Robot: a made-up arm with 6 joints. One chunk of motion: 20 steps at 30 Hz.
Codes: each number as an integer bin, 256 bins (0 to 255) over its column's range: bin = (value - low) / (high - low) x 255, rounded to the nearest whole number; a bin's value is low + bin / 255 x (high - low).
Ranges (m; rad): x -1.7..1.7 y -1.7..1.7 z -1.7..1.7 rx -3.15..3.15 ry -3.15..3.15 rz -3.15..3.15
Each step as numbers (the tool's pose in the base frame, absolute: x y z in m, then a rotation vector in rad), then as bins.
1 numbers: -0.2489 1.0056 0.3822 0.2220 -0.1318 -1.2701
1 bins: 109 203 156 136 122 76
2 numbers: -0.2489 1.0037 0.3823 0.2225 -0.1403 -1.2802
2 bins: 109 203 156 137 122 76
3 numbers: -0.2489 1.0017 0.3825 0.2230 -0.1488 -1.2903
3 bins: 109 203 156 137 121 75
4 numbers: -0.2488 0.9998 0.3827 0.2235 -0.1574 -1.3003
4 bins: 109 202 156 137 121 75
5 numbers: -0.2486 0.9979 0.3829 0.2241 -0.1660 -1.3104
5 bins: 109 202 156 137 121 74
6 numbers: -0.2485 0.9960 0.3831 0.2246 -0.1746 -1.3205
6 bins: 109 202 156 137 120 74
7 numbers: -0.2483 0.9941 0.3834 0.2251 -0.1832 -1.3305
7 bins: 109 202 156 137 120 74
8 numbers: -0.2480 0.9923 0.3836 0.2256 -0.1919 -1.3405
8 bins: 109 202 156 137 120 73
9 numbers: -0.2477 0.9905 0.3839 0.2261 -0.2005 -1.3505
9 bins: 109 202 156 137 119 73
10 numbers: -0.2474 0.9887 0.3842 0.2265 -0.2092 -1.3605
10 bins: 109 202 156 137 119 72
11 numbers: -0.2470 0.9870 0.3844 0.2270 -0.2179 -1.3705
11 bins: 109 202 156 137 119 72
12 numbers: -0.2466 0.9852 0.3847 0.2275 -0.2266 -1.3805
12 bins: 109 201 156 137 118 72
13 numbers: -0.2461 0.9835 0.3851 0.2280 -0.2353 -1.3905
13 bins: 109 201 156 137 118 71
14 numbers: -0.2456 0.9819 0.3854 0.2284 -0.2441 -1.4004
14 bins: 109 201 156 137 118 71
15 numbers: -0.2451 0.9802 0.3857 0.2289 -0.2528 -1.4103
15 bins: 109 201 156 137 117 70
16 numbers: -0.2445 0.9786 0.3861 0.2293 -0.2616 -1.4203
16 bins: 109 201 156 137 117 70
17 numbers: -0.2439 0.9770 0.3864 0.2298 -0.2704 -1.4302
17 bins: 109 201 156 137 117 70
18 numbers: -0.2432 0.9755 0.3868 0.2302 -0.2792 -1.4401
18 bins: 109 201 157 137 116 69
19 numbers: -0.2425 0.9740 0.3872 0.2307 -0.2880 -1.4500
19 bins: 109 201 157 137 116 69
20 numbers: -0.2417 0.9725 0.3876 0.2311 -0.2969 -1.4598
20 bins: 109 200 157 137 115 68
